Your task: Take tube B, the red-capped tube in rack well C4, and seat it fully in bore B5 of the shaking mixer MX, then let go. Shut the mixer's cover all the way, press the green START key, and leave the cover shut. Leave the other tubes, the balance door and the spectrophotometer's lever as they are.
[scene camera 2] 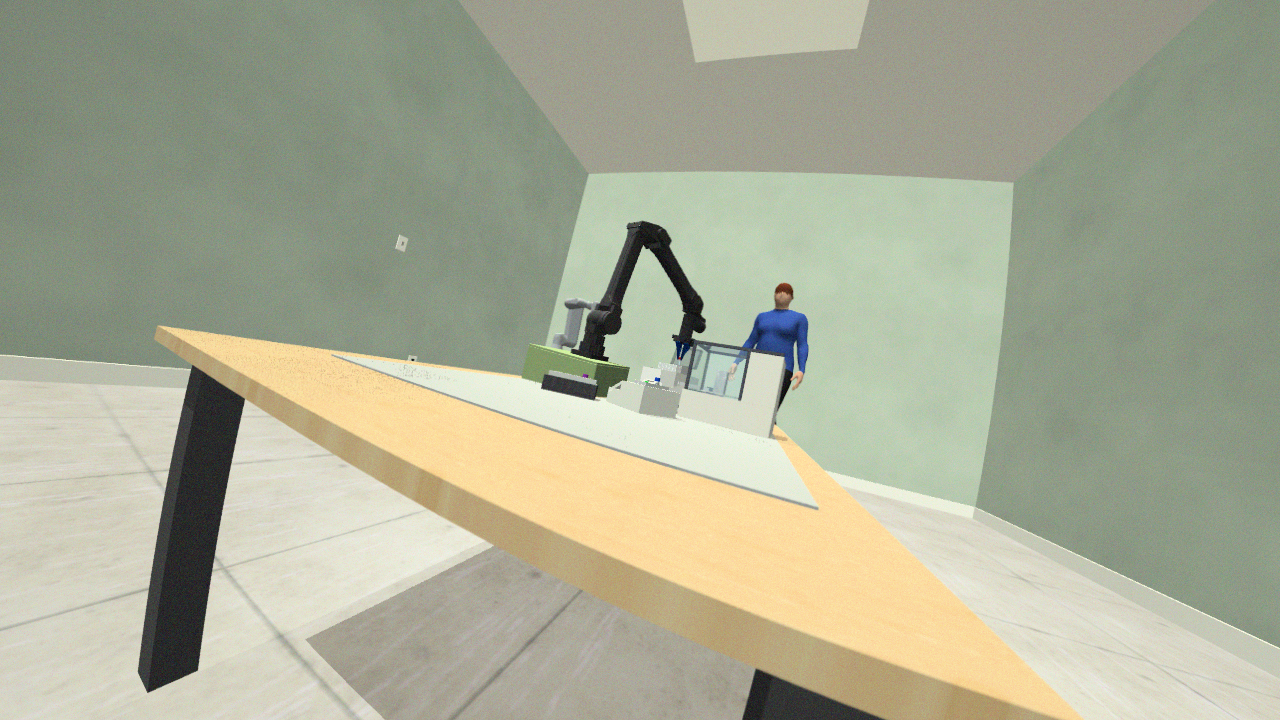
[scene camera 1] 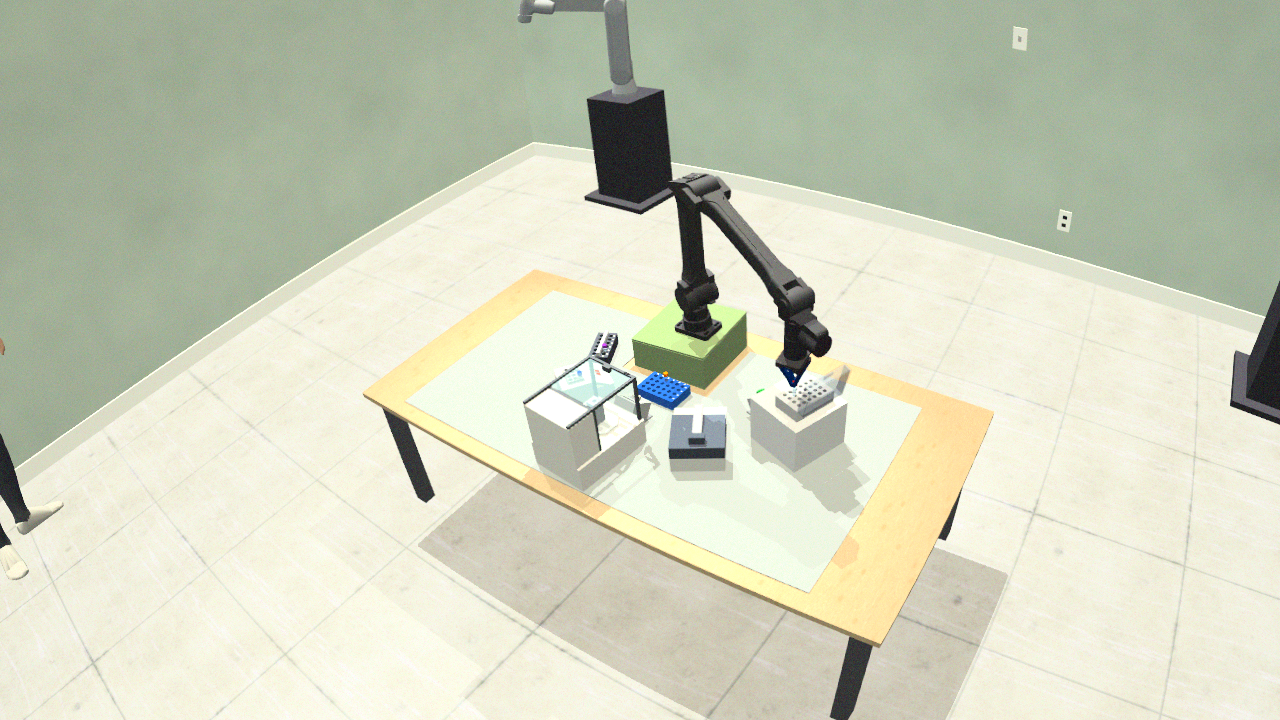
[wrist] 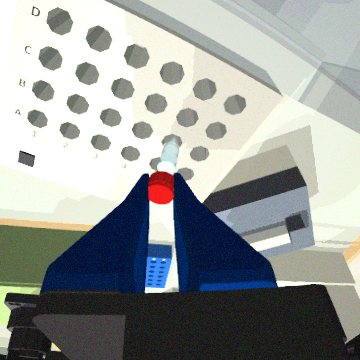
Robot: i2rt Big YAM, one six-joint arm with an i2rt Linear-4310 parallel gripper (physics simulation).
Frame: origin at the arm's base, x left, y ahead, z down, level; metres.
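Seen in the pictures: gripper, fingertip midpoint: (scene camera 2: 679, 359) (scene camera 1: 793, 385) (wrist: 160, 181); arm's base, origin of the base link: (scene camera 2: 589, 357) (scene camera 1: 698, 328).
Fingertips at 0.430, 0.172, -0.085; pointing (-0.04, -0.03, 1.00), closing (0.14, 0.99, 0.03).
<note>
Pixels of each thing's top centre, then the offset from my fingertips to it, as dx, dy, dz.
- red-capped tube B, middle of its top: (wrist: 166, 195) +0.005, +0.002, -0.013
- mixer's translucent cover, middle of its top: (wrist: 334, 64) (scene camera 1: 826, 371) (scene camera 2: 688, 345) +0.091, +0.002, -0.081
- green START key, middle of its top: (scene camera 1: 760, 388) -0.147, -0.072, +0.121
- blue rack, middle of its top: (wrist: 146, 273) (scene camera 1: 662, 386) -0.416, +0.021, +0.165
- dark grey spectrophotometer, middle of its top: (wrist: 242, 252) (scene camera 1: 697, 415) (scene camera 2: 692, 383) -0.203, +0.134, +0.094
- glass-sided balance, middle of its top: (scene camera 1: 591, 377) (scene camera 2: 727, 346) -0.421, +0.273, -0.027
My gripper (scene camera 1: 792, 385) (scene camera 2: 681, 357) (wrist: 160, 181) is shut on the red-capped tube B (wrist: 161, 188), holding it by the cap above mixer MX (scene camera 1: 792, 435) (wrist: 75, 160). In the wrist view the tube's clear lower end meets bore B5, and its pointed tip is hidden, seemingly inside the bore's mouth. The cap and upper tube stand above the block. The mixer's translucent cover (scene camera 1: 839, 383) is raised open behind the bores. The green START key (scene camera 1: 759, 390) shows beside the mixer in scene camera 1; it does not show in the wrist view.
The blue rack (scene camera 1: 664, 389) (wrist: 158, 270) stands before the arm's green base (scene camera 1: 666, 351). The dark grey spectrophotometer (scene camera 1: 698, 445) (wrist: 265, 215) stands between the mixer and the glass-sided balance (scene camera 1: 559, 434) (scene camera 2: 762, 394). A black rack (scene camera 1: 605, 346) (scene camera 2: 569, 387) stands behind the balance.
</note>
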